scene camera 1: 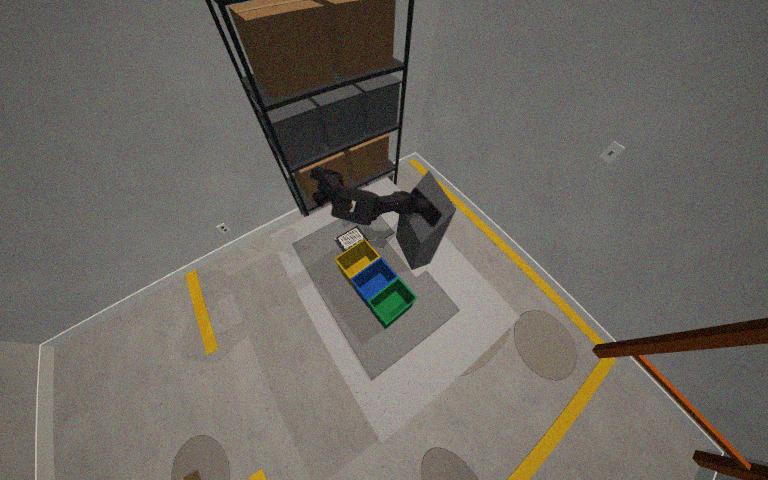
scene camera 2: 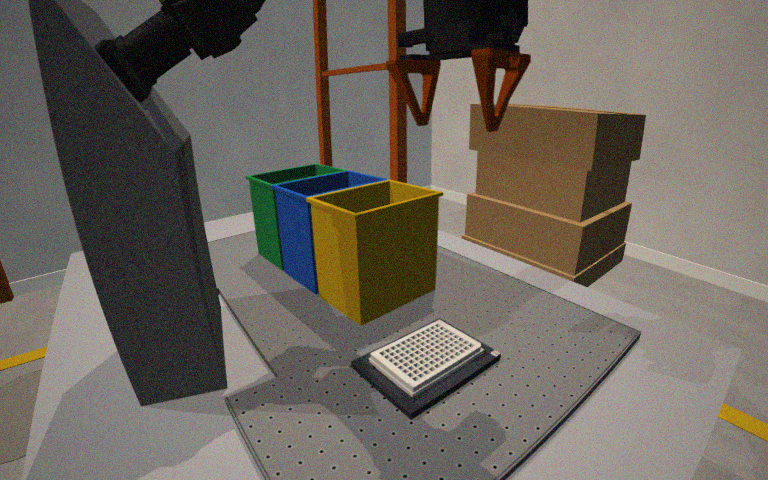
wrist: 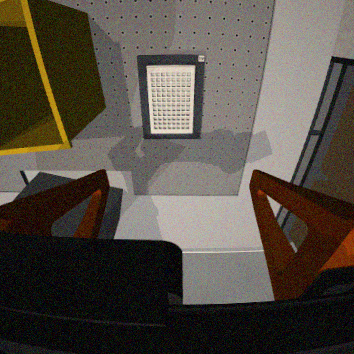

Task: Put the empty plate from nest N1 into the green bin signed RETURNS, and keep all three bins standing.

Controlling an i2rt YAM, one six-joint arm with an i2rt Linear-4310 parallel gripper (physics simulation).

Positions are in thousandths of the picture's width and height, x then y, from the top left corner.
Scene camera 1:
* green bin: 507,634
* blue bin: 479,591
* yellow bin: 459,545
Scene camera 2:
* my gripper: 592,268
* green bin: 344,428
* blue bin: 383,447
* yellow bin: 489,511
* white plate: 542,755
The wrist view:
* my gripper: 504,501
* white plate: 482,250
